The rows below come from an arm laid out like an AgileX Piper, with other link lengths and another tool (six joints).
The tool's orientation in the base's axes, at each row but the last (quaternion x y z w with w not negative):
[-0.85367 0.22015 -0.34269 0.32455]
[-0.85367 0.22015 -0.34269 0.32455]
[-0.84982 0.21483 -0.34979 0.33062]
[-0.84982 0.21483 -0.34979 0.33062]
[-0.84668 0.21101 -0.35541 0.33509]
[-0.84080 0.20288 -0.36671 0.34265]
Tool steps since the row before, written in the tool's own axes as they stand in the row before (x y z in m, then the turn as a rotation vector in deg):
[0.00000 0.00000 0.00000 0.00 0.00 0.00]
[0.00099 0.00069 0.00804 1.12 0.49 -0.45]
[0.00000 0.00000 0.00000 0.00 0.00 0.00]
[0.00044 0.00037 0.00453 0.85 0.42 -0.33]
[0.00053 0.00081 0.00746 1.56 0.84 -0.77]
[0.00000 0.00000 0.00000 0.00 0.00 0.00]
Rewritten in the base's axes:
[0.00000 0.00000 0.00000 0.00 0.00 0.00]
[0.00641 0.00217 -0.00451 0.35 -1.19 0.40]
[0.00000 0.00000 0.00000 0.00 0.00 0.00]
[0.00358 0.00135 -0.00250 0.26 -0.93 0.26]
[0.00580 0.00224 -0.00424 0.35 -1.83 0.52]
[0.00000 0.00000 0.00000 0.00 0.00 0.00]

